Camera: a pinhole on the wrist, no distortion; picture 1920 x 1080 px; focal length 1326.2 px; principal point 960.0 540.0 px. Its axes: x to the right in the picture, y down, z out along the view. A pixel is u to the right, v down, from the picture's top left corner.
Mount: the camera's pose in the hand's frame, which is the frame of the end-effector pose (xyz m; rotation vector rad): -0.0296 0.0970 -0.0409 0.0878 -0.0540 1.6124
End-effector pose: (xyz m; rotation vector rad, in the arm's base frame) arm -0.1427 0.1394 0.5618 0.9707 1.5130 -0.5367
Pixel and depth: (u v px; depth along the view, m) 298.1 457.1 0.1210
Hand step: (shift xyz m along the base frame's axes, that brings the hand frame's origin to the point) 0.0635 -0.0488 0.0068
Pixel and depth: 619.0 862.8 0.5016
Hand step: 0.1863 -0.4372 0.0264
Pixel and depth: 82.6 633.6 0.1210
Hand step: 0.0454 -0.0628 0.0179
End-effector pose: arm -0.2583 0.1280 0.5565 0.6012 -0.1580 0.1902
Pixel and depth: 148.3 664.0 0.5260
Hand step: -0.0325 -0.4883 0.2108
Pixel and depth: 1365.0 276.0 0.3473
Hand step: -0.0259 -0.0331 0.3587
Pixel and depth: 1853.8 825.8 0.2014
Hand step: -0.1349 0.0626 0.2413
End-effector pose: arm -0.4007 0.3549 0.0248 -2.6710 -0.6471 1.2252
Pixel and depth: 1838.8 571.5 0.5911
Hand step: -0.3216 -0.4430 -0.4801
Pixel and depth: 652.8 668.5 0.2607
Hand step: -0.1825 -0.0436 -0.1130
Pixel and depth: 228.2 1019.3 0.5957
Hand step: -0.6150 0.1389 -0.1129
